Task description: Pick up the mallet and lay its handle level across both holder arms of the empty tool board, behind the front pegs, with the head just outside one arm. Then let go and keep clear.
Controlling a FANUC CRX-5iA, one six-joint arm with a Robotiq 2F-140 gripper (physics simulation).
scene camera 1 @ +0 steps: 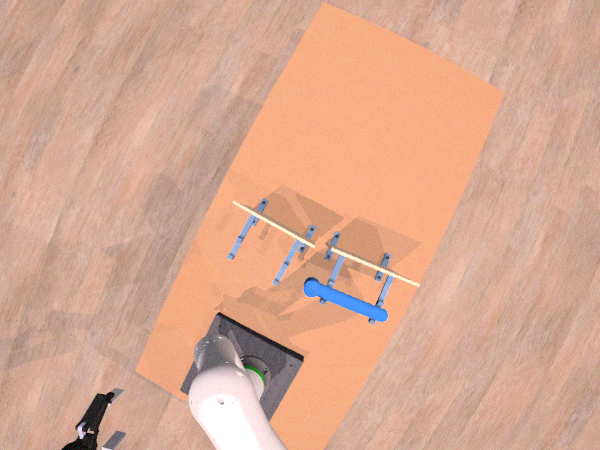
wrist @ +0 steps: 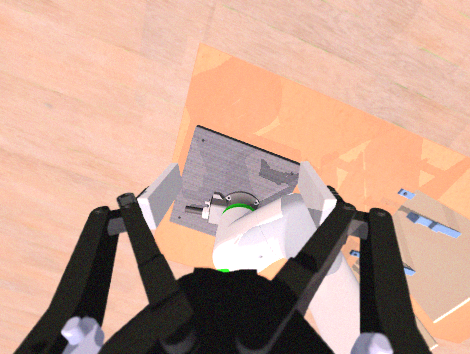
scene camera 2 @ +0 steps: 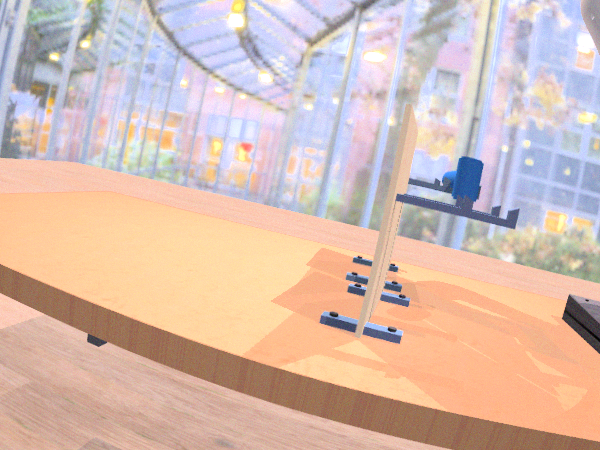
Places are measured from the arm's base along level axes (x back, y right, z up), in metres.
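Pixels of known places: gripper, fingertip midpoint: (scene camera 1: 120, 411) (wrist: 238, 174); arm's base, origin of the base link: (scene camera 1: 251, 374) (wrist: 240, 210).
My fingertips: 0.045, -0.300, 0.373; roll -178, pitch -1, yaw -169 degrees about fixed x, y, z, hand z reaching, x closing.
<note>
Ahead of a thing's pixels: the offset from my fingertips to its middle, as dx, dy, dz. "*": to the spot under its first point. Level surfaces: height alone.
The blue mallet @(-0.457, +0.521, -0.184) (scene camera 1: 350, 301) (scene camera 2: 469, 179) lies across both holder arms of the right-hand tool board @(-0.528, +0.549, -0.257) (scene camera 1: 375, 266) in scene camera 1. Its head is at the left end, just outside that board's left arm. The other tool board @(-0.562, +0.243, -0.272) (scene camera 1: 274, 223) (scene camera 2: 404, 150) is empty; its two arms, a left arm (scene camera 1: 241, 240) and a right arm (scene camera 1: 287, 262), are bare and carry small upright pegs. My gripper (scene camera 1: 116, 418) (wrist: 238, 174) is open and empty, off the table's lower left corner in scene camera 1, far from both boards. The mallet does not show in the wrist view.
The dark base plate (scene camera 1: 285, 361) (wrist: 200, 175) with the white arm (scene camera 1: 227, 395) (wrist: 270, 232) stands on the orange table top @(dz -0.420) (scene camera 1: 380, 100) (scene camera 2: 150, 260), in front of the boards. Blue feet @(* -0.613, +0.138, -0.410) (scene camera 2: 382, 332) hold the boards upright. Board parts @(* -0.613, +0.253, -0.218) (wrist: 440, 260) show at the wrist view's right edge.
</note>
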